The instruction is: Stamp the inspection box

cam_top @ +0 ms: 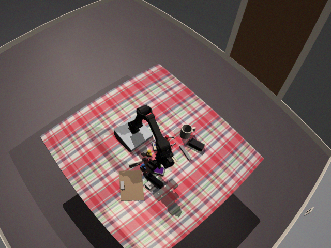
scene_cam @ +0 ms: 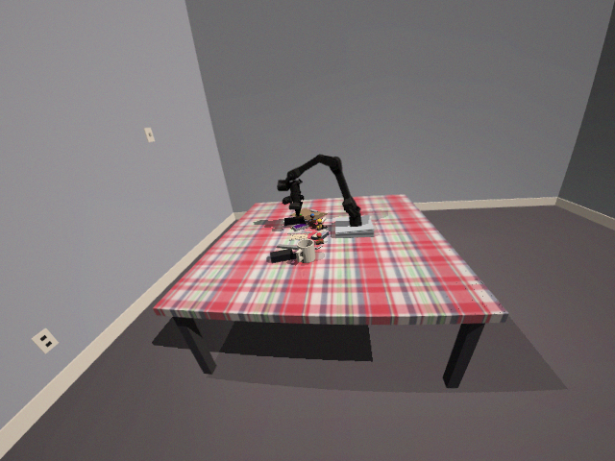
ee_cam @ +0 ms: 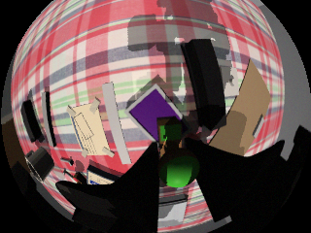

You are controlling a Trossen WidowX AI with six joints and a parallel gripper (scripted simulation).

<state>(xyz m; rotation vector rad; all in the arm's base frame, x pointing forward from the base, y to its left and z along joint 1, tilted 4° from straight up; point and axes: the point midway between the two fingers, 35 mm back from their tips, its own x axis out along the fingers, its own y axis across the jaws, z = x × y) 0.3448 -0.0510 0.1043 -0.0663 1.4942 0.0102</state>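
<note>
Right now the purple ink pad is 80 mm below my gripper tip. Round my gripper tip: blue-knobbed stamp: 70 mm behind, 70 mm to the right, 70 mm below; then green-knobbed PASS stamp: right at my gripper tip; then black bar: 50 mm ahead, 70 mm to the right, 70 mm below.
</note>
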